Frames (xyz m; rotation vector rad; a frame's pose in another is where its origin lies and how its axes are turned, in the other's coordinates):
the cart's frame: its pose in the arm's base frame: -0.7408 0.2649 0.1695 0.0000 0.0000 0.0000
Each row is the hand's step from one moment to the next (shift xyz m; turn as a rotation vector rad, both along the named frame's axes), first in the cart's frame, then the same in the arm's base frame.
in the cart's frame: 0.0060 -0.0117 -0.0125 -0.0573 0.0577 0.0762
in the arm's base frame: 0.0060 -0.0117 -0.0125 -0.0573 0.0577 0.0762
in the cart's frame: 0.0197 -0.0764 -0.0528 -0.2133 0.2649 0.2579
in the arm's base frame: 0.0197 -0.0764 -0.0528 -0.2133 0.2649 0.2579
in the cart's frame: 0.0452 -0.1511 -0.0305 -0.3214 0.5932 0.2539
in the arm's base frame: 0.0452 -0.1511 -0.0305 -0.3214 0.5932 0.2539
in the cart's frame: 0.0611 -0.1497 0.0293 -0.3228 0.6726 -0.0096
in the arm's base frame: 0.0611 -0.1497 0.0293 -0.3228 0.6726 -0.0096
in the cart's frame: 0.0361 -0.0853 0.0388 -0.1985 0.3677 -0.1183
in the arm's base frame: 0.0361 -0.0853 0.0388 -0.1985 0.3677 -0.1183
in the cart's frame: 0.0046 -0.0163 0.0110 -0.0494 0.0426 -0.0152
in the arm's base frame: 0.0046 -0.0163 0.0110 -0.0494 0.0426 -0.0152
